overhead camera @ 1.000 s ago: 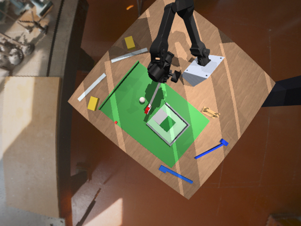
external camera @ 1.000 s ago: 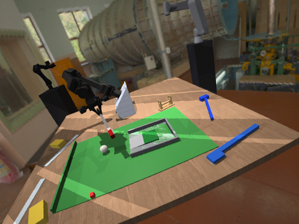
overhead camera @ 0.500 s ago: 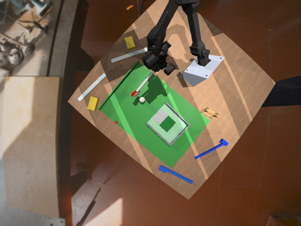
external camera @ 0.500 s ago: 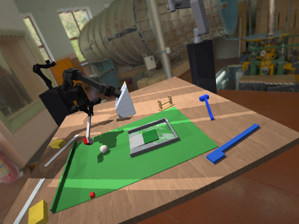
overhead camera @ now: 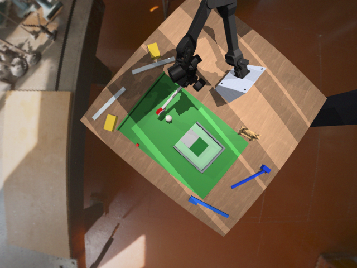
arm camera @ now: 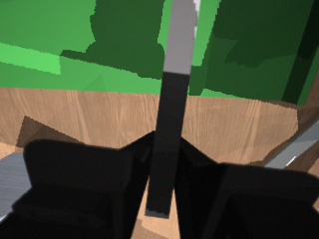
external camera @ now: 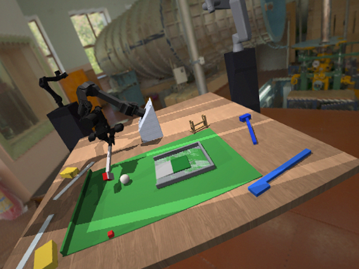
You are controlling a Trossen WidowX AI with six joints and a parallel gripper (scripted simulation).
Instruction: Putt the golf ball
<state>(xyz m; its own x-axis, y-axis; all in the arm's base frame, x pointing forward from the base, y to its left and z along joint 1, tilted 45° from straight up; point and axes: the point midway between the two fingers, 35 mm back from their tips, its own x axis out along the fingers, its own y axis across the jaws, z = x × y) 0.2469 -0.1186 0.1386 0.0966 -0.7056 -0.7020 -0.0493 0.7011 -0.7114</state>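
The red putter lies 120 mm ahead of my gripper tip and 10 mm to the left of it. Also, from my gripper tip: green mat: 230 mm ahead, 220 mm to the left, 100 mm below; then dark green rail: 280 mm ahead, 140 mm to the right, 90 mm below; then white golf ball: 220 mm ahead, 80 mm below, 70 mm to the left.
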